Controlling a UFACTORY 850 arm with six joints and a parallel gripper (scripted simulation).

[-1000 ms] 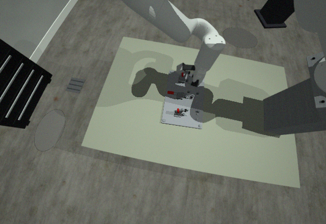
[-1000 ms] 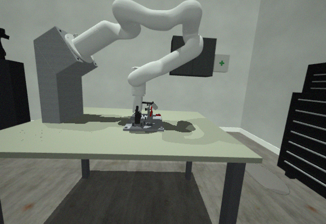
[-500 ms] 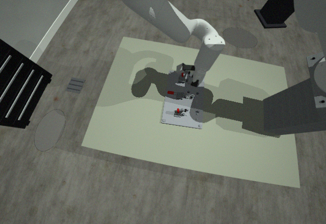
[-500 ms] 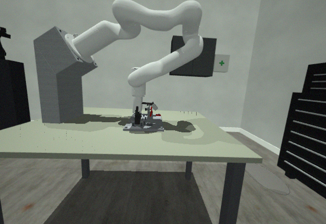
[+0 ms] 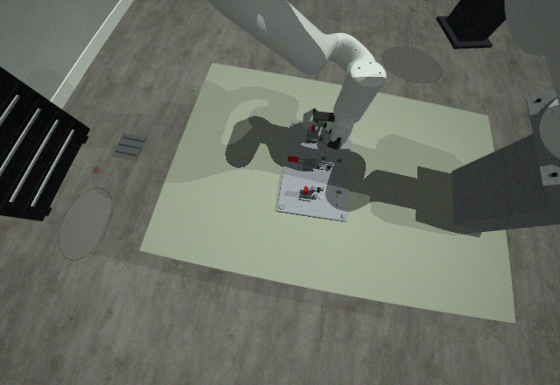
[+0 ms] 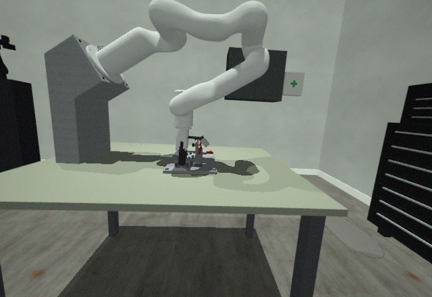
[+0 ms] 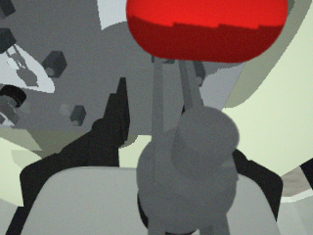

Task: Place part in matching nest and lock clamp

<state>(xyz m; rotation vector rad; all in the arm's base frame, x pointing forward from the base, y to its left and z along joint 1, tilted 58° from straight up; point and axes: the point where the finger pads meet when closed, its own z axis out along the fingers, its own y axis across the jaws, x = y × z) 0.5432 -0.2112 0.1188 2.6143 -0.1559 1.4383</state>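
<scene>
My hand is 10 mm above the grey block part. The rest, counted from my hand: grey fixture plate 90 mm to the left, 70 mm ahead, 40 mm below.
</scene>
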